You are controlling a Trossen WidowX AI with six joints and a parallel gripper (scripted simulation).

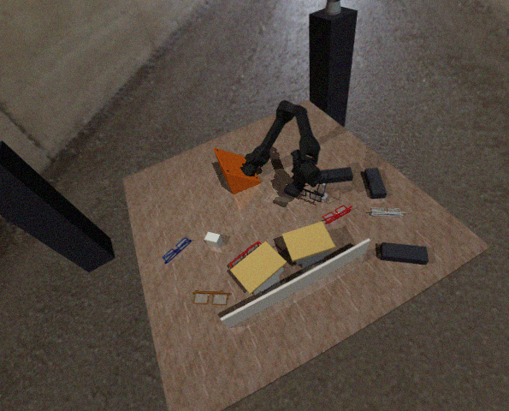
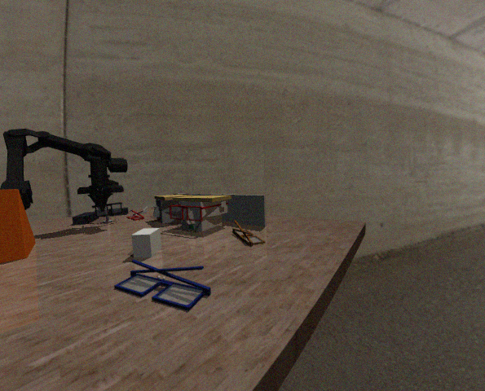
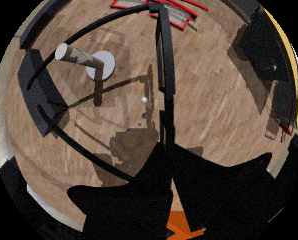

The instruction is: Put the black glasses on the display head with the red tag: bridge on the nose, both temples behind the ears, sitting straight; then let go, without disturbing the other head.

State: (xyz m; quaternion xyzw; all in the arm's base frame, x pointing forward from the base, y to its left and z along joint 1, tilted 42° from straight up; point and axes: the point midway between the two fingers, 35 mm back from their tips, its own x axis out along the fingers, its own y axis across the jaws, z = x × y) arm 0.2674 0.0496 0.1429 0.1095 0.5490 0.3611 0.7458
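Right now the stand is 9 cm to the left of my gripper tip, 5 cm ahead of it and 4 cm below it. Round my gripper tip: white cube: 45 cm to the right, 4 cm below, 4 cm behind; then white panel: 34 cm ahead, 26 cm to the right, 1 cm below.
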